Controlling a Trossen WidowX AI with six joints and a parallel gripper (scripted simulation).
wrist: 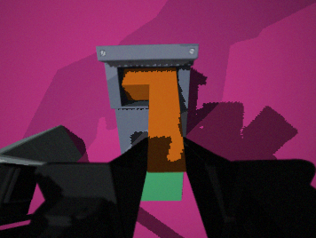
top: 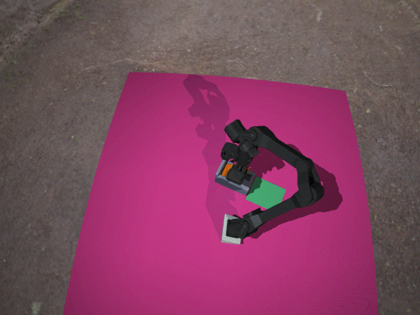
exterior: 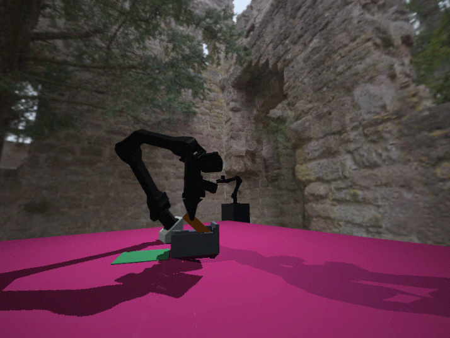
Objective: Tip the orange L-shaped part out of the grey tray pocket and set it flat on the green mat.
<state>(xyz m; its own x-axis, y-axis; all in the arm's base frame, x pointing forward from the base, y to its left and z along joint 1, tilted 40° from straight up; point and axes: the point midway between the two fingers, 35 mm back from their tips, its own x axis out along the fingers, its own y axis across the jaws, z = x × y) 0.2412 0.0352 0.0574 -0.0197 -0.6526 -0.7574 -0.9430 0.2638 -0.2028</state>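
Now: gripper tip 13 cm to the left of the green mat, 12 cm above it and 6 cm past it. Also, from my gripper tip: orange L-shaped part 3 cm to the left, 3 cm below.
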